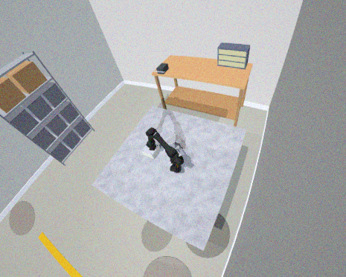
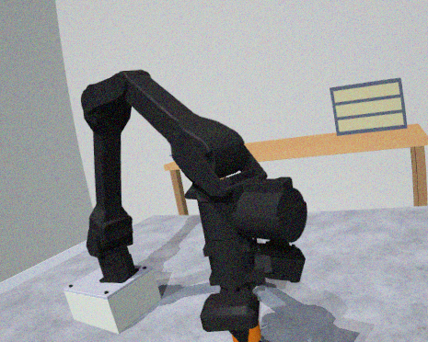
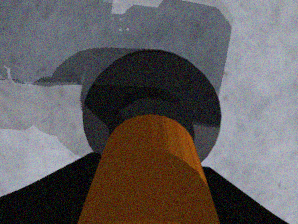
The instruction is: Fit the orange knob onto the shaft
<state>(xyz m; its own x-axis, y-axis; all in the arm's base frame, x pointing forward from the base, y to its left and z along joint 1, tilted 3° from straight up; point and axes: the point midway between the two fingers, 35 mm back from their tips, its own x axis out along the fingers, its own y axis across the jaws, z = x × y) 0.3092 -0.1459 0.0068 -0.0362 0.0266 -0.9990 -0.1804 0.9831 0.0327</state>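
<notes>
Now: the orange knob 2 cm above my gripper tip. Round my gripper tip: round dark pedestal (4 cm below).
</notes>
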